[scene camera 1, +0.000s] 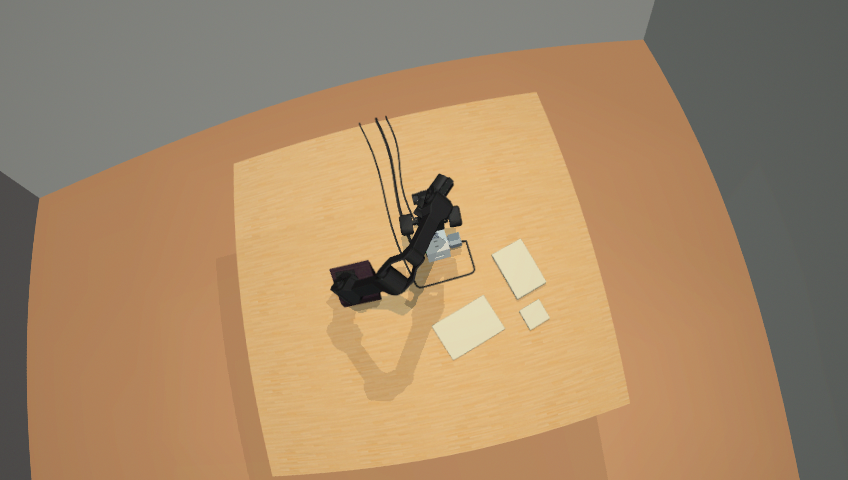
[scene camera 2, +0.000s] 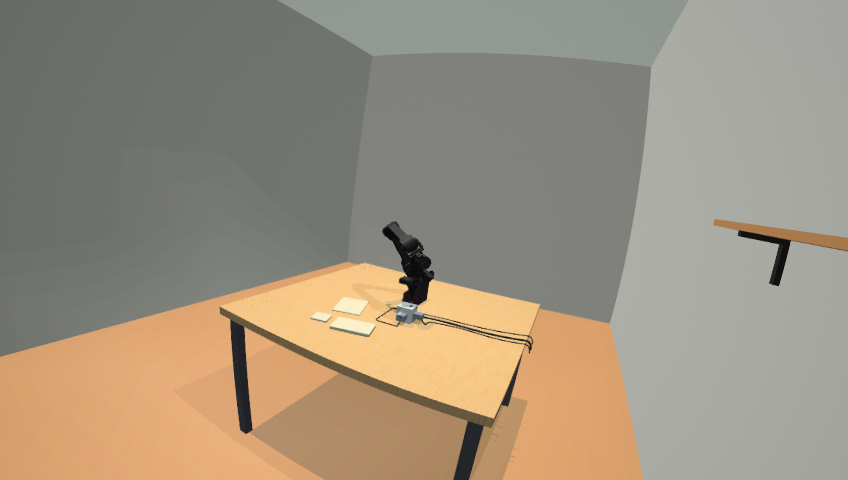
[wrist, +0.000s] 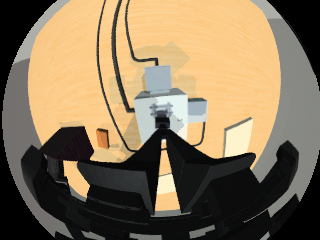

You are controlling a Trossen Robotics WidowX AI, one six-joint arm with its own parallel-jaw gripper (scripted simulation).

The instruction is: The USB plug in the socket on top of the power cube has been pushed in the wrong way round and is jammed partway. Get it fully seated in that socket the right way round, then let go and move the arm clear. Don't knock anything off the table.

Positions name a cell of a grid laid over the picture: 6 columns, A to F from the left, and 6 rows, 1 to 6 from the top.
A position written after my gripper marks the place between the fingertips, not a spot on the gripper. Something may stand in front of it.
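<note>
There's a black USB plug held in my gripper (wrist: D4).
</note>
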